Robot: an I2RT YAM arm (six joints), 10 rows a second.
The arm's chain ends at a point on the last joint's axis. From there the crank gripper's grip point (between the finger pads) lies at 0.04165 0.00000 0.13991 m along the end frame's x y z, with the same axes.
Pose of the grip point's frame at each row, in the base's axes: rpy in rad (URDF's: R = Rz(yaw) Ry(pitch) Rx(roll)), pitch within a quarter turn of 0, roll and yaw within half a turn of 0; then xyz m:
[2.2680, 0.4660, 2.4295, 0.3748, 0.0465, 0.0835]
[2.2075, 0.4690, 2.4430, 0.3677, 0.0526, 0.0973]
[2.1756, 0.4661, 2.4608, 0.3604, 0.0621, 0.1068]
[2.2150, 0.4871, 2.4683, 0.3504, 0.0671, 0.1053]
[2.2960, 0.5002, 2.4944, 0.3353, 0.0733, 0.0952]
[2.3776, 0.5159, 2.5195, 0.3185, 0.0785, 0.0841]
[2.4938, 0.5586, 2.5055, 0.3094, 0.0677, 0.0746]
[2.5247, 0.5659, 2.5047, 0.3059, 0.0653, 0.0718]
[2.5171, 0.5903, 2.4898, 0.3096, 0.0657, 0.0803]
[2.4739, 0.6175, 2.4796, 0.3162, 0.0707, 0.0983]
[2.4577, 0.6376, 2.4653, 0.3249, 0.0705, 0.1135]
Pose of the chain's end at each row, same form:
[2.2680, 0.4660, 2.4295, 0.3023, -0.0326, 0.1825]
[2.2075, 0.4690, 2.4430, 0.2950, -0.0333, 0.1903]
[2.1756, 0.4661, 2.4608, 0.2891, -0.0283, 0.1966]
[2.2150, 0.4871, 2.4683, 0.2787, -0.0188, 0.1990]
[2.2960, 0.5002, 2.4944, 0.2658, -0.0054, 0.1966]
[2.3776, 0.5159, 2.5195, 0.2510, 0.0078, 0.1925]
[2.4938, 0.5586, 2.5055, 0.2401, 0.0139, 0.1913]
[2.5247, 0.5659, 2.5047, 0.2368, 0.0157, 0.1905]
[2.5171, 0.5903, 2.4898, 0.2373, 0.0180, 0.1978]
[2.4739, 0.6175, 2.4796, 0.2396, 0.0206, 0.2120]
[2.4577, 0.6376, 2.4653, 0.2453, 0.0210, 0.2254]

